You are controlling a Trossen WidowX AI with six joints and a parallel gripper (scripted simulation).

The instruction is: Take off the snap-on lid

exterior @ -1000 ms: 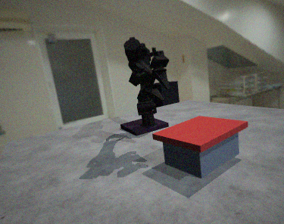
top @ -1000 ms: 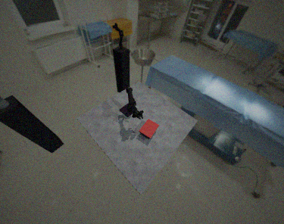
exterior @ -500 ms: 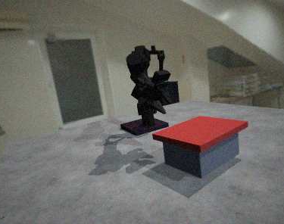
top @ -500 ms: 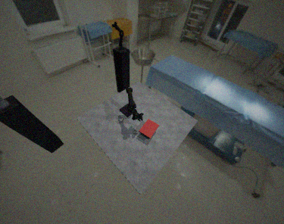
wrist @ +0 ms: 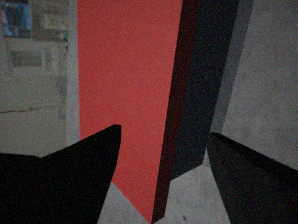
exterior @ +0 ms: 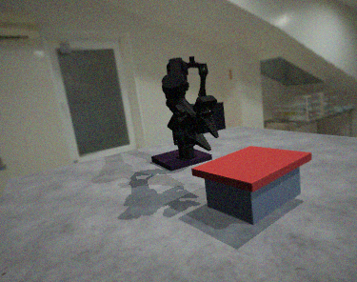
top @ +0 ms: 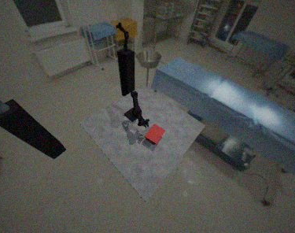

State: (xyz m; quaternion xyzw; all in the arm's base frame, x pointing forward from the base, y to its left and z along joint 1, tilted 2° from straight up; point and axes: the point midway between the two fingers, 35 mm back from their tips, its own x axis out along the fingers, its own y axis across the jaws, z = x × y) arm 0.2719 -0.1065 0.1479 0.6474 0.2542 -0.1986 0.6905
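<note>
My gripper tip is 120 mm short of the red lid, 10 mm to the right of it and 40 mm above it. From my gripper tip the other things lie so: storage box: 120 mm ahead, 10 mm to the left, 80 mm below.
</note>
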